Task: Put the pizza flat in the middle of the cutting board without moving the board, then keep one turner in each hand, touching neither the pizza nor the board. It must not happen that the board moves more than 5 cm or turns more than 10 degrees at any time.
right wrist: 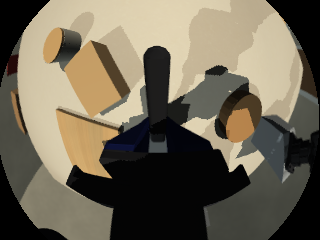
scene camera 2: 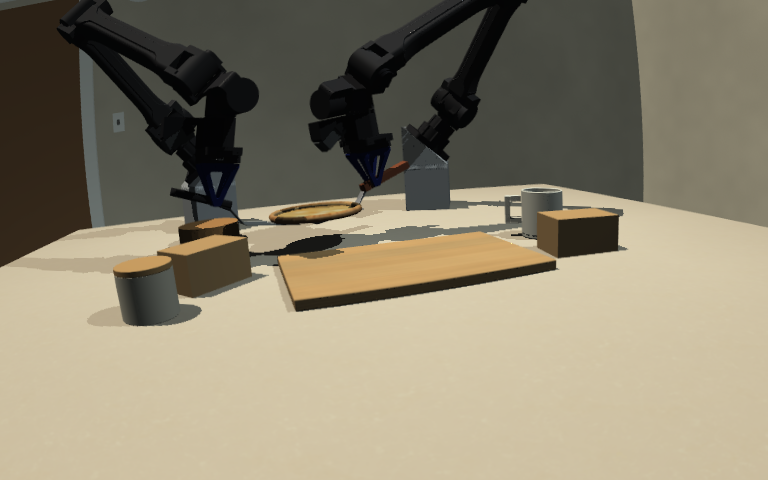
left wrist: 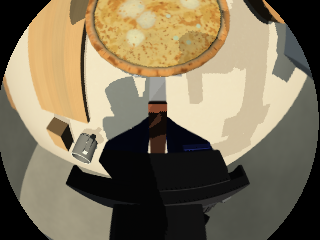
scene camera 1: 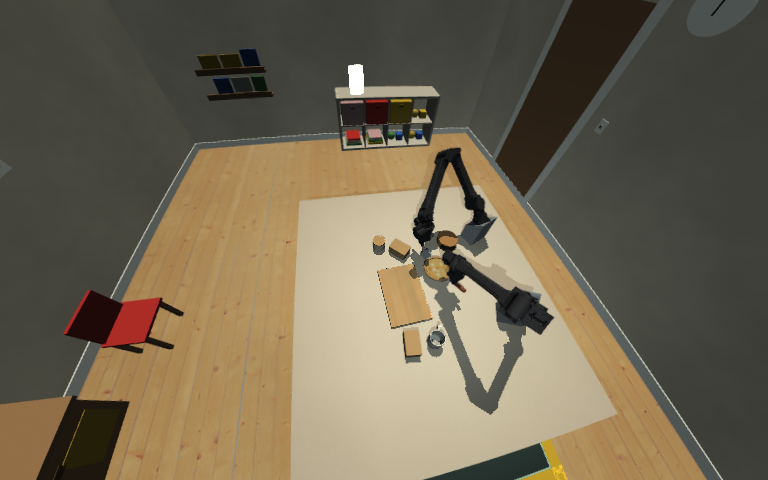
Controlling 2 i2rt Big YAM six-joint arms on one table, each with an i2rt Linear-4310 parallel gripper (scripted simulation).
Note:
The pictures show: my left gripper, my right gripper, a pizza and a cutting board.
My left gripper is seen too in the left wrist view. My right gripper is seen too in the right wrist view.

